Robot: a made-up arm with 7 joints.
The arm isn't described. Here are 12 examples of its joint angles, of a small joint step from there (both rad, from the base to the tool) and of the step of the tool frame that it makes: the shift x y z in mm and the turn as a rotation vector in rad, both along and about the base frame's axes.
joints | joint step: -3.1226 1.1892 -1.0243 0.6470 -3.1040 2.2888 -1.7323 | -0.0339 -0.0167 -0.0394 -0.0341 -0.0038 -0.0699 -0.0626
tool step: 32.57 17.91 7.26 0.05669 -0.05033 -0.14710
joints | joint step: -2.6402 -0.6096 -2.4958 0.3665 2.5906 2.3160 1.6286 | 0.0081 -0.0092 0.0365 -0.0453 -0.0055 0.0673 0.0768
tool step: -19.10 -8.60 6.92 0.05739 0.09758 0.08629
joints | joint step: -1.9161 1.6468 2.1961 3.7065 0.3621 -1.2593 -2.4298 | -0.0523 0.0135 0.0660 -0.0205 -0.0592 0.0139 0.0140
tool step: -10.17 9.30 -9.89 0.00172 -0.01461 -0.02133
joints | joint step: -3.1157 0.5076 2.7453 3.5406 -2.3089 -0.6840 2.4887 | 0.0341 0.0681 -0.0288 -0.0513 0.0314 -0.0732 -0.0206
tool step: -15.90 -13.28 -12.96 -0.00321 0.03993 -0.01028
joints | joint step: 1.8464 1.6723 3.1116 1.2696 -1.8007 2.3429 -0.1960 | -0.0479 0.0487 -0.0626 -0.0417 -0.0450 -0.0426 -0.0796
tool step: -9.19 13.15 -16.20 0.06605 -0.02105 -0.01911
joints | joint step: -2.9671 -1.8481 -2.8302 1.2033 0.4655 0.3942 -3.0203 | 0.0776 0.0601 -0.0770 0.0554 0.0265 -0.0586 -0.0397
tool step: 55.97 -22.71 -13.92 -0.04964 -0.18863 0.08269
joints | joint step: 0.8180 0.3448 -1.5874 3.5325 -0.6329 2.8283 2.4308 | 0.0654 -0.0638 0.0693 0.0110 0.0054 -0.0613 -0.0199
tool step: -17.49 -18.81 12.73 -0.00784 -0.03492 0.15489
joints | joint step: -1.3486 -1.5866 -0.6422 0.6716 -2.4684 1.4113 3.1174 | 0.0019 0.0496 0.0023 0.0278 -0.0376 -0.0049 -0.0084
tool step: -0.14 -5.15 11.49 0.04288 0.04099 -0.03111
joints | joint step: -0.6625 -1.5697 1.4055 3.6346 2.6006 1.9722 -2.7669 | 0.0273 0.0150 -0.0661 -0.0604 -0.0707 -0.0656 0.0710
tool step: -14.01 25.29 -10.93 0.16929 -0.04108 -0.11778
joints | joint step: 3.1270 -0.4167 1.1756 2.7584 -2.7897 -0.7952 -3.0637 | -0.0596 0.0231 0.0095 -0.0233 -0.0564 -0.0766 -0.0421
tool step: -38.72 -8.86 -8.84 0.08386 0.01667 -0.14731
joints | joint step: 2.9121 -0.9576 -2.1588 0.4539 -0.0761 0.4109 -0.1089 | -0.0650 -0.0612 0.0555 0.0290 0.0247 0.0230 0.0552
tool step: 9.18 10.77 10.36 0.00641 0.06844 -0.08806
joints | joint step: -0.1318 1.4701 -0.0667 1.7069 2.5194 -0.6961 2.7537 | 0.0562 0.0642 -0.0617 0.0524 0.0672 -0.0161 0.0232
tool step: -6.16 1.52 -9.96 -0.06204 0.01504 -0.03058
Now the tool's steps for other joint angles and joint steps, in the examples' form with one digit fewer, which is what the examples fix.
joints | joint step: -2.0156 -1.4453 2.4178 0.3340 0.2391 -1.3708 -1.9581 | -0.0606 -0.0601 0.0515 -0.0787 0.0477 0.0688 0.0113
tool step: -26.3 -47.0 -12.6 -0.1158 0.0857 -0.1824
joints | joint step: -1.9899 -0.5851 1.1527 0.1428 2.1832 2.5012 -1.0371 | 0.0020 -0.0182 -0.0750 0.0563 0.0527 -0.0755 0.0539
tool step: 5.9 -30.2 19.0 -0.0520 -0.0054 -0.0919
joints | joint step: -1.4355 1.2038 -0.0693 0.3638 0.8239 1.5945 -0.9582 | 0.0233 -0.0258 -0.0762 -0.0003 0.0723 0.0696 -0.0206
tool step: -2.2 -14.8 -2.6 -0.0167 0.0773 -0.1060
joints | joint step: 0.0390 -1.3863 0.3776 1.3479 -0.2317 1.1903 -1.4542 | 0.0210 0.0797 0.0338 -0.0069 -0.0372 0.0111 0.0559
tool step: 34.6 11.6 -1.3 0.0040 0.0735 -0.0094
